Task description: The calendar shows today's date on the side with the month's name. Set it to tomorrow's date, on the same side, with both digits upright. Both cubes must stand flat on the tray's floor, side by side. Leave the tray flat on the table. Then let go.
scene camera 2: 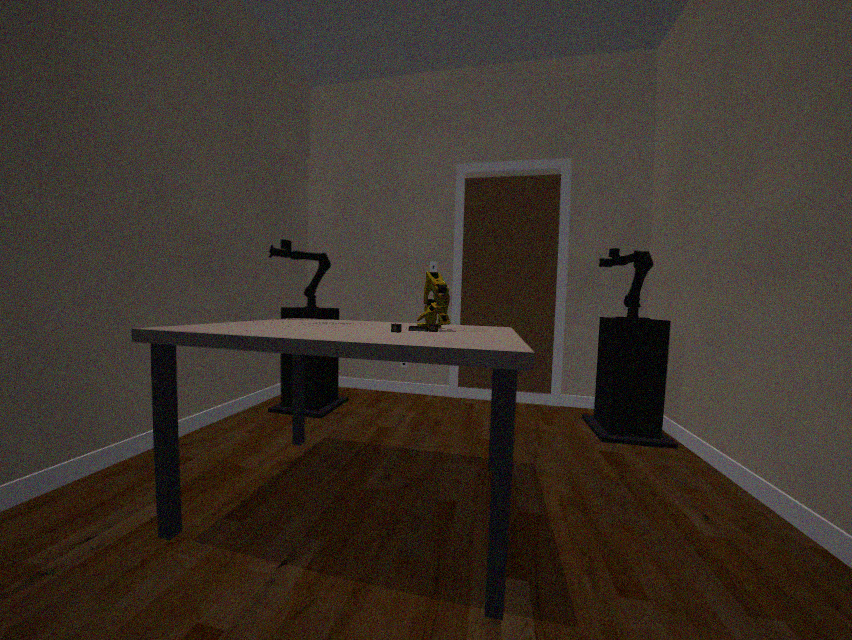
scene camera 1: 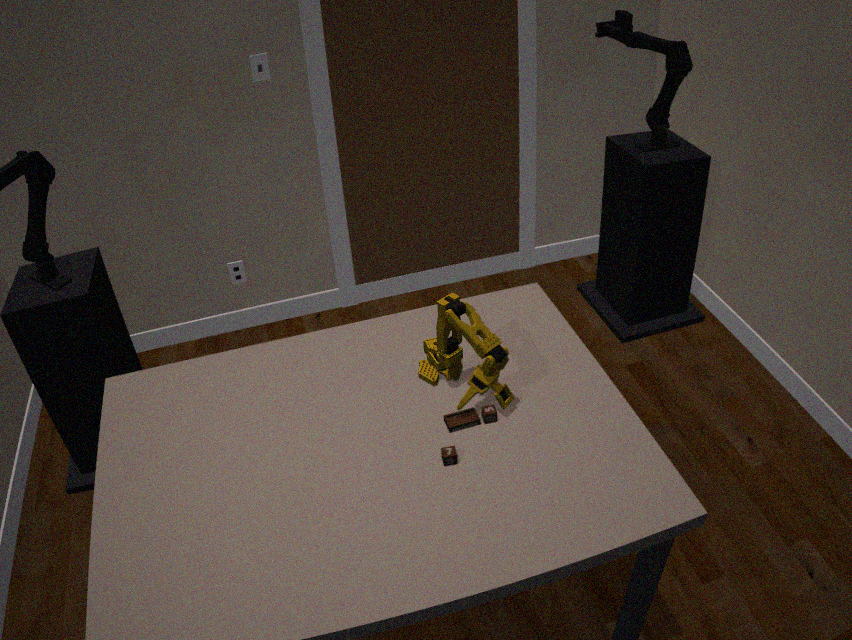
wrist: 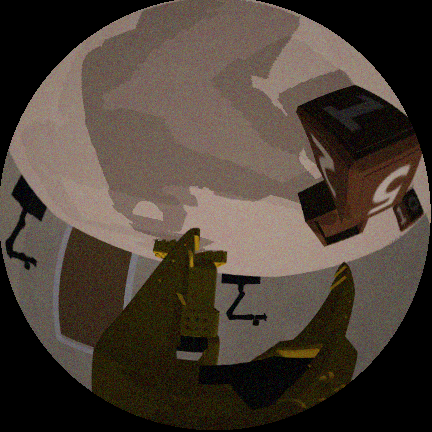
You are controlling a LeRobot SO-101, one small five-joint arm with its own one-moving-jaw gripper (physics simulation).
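Pixels of known places: hand, tool point: (scene camera 1: 478,390) (wrist: 199,235); arm's base, link origin: (scene camera 1: 442,376).
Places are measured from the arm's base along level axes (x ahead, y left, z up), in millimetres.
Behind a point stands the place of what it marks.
Note:
The near cube (scene camera 1: 489,414) {x 191, y 51, z 29 mm} (scene camera 2: 433,328) {x 193, y 58, z 14 mm} (wrist: 357,150) is dark brown and stands on the table by the tray's right end, outside it. In the wrist view its faces show a 1, a 5 and a slanted digit hard to read. The far cube (scene camera 1: 449,455) {x 279, y -71, z 29 mm} (scene camera 2: 396,327) {x 284, y -64, z 18 mm} (wrist: 409,210) stands on the table in front of the tray. The brown tray (scene camera 1: 461,419) {x 166, y -8, z 10 mm} (scene camera 2: 417,328) {x 188, y -7, z 10 mm} (wrist: 318,202) {x 154, y 30, z 11 mm} lies flat and holds no cube. Its month name is not readable. My gripper (scene camera 1: 483,405) {x 98, y 58, z 20 mm} (wrist: 269,249) is open and empty, its jaws low behind the tray and near cube.
My yellow arm's base (scene camera 1: 444,354) {x 39, y -4, z 103 mm} stands on the table (scene camera 1: 275,482) {x 211, y -446, z 0 mm} behind the tray. Two dark arms stand on pedestals (scene camera 1: 654,234) (scene camera 1: 65,358) beyond the table's edges. A brown door (scene camera 1: 420,137) is in the wall behind.

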